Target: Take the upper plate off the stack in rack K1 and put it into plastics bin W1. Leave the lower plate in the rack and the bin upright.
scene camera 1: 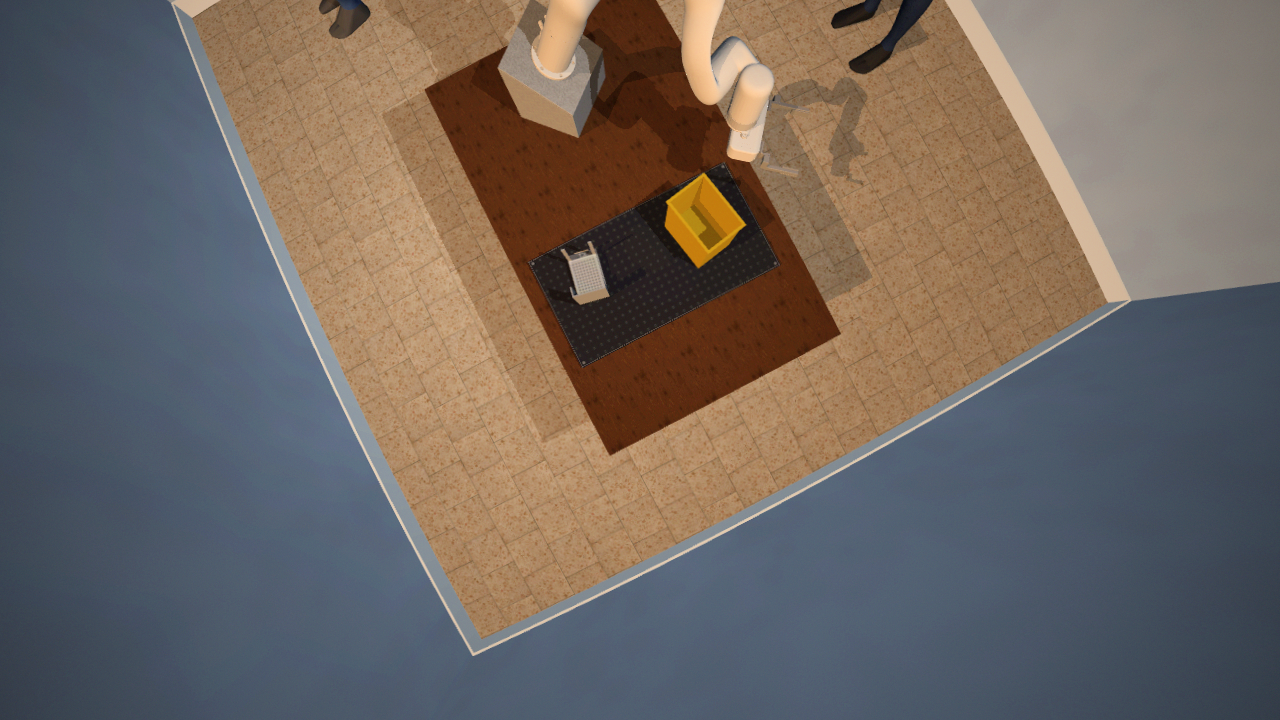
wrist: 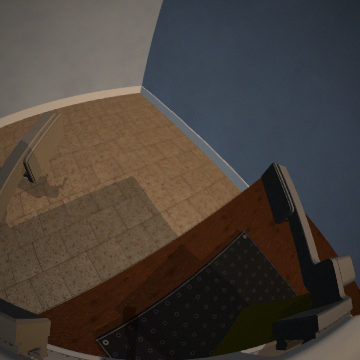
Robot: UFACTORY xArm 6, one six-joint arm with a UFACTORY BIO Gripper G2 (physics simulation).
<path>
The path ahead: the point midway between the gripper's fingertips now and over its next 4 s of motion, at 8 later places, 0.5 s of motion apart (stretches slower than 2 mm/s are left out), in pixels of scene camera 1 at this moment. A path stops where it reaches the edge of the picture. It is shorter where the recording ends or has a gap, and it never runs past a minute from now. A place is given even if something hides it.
My gripper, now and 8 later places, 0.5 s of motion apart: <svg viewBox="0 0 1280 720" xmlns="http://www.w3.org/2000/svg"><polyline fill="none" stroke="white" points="802,143 802,144 801,146 800,147 799,148 798,148 797,149 795,149 787,153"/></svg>
</path>
